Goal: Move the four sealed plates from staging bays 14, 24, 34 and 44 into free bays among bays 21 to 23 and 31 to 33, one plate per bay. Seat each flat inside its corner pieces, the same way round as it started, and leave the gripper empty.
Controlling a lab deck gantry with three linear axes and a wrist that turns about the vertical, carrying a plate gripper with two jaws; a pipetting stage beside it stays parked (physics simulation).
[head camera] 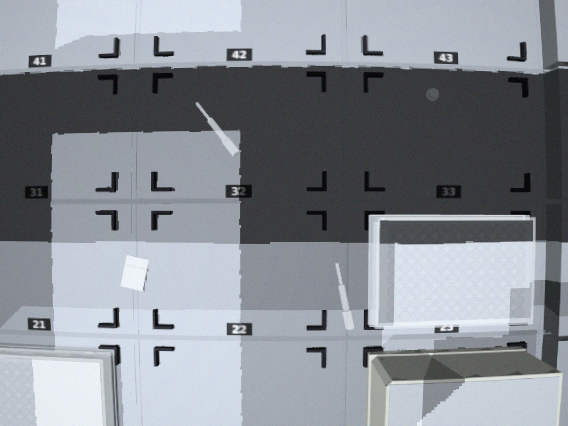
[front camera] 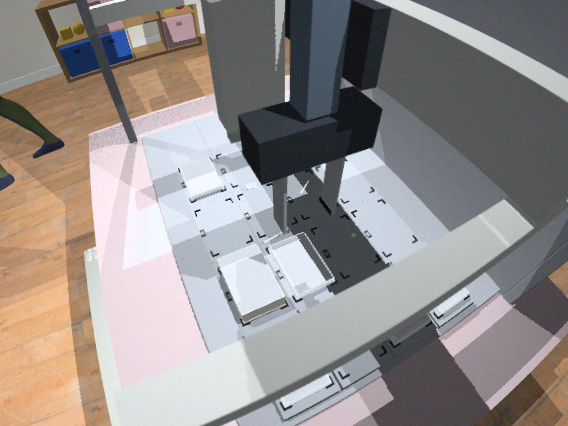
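Seen in the pictures: gripper, fingertip midpoint: point(front camera: 304, 215); robot's base, origin of the base link: point(front camera: 179, 169).
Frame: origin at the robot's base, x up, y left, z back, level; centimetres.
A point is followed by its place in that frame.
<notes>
A sealed plate point(front camera: 301, 265) @[x 1.4, y 14.7, z -40.0 cm] point(head camera: 457, 285) @[x 1.4, y 14.0, z -39.2 cm] lies flat in bay 23, its clear rim inside the corner pieces as far as these show. In the front view, one plate point(front camera: 306, 392) @[x 2.9, y 4.1, z -61.5 cm] sits in bay 14, partly behind the frame bar. Another plate point(front camera: 452, 302) @[x 2.9, y 35.8, z -61.4 cm] sits in bay 44. Bay 24 holds no plate in the visible part. A dim plate shape point(front camera: 411, 329) @[x 2.9, y 25.3, z -61.3 cm] shows in shadow at bay 34, partly hidden. My gripper point(front camera: 308, 221) @[x 16.0, y 15.0, z -39.2 cm] is open and empty, its jaws apart above the deck behind the bay 23 plate. It does not show in the head view.
A tall pale-edged box point(front camera: 252, 282) @[x 4.2, y 4.4, z -40.5 cm] point(head camera: 480, 407) @[x 4.2, y 6.4, z -39.5 cm] stands in bay 13, beside bay 23. Another plate point(front camera: 202, 177) @[x 1.4, y 4.6, z -7.6 cm] point(head camera: 70, 390) @[x 1.4, y 5.8, z -9.9 cm] is in bay 11. A pen point(head camera: 217, 129) @[x 0.5, y 25.7, z -21.3 cm] lies in bay 32, another pen point(head camera: 344, 295) @[x 0.5, y 13.2, z -30.9 cm] between bays 22 and 23. A white block point(head camera: 134, 273) @[x 0.1, y 14.7, z -14.6 cm] lies between bays 21 and 22, a small disc point(head camera: 432, 94) @[x 0.4, y 28.6, z -37.8 cm] in bay 33.
</notes>
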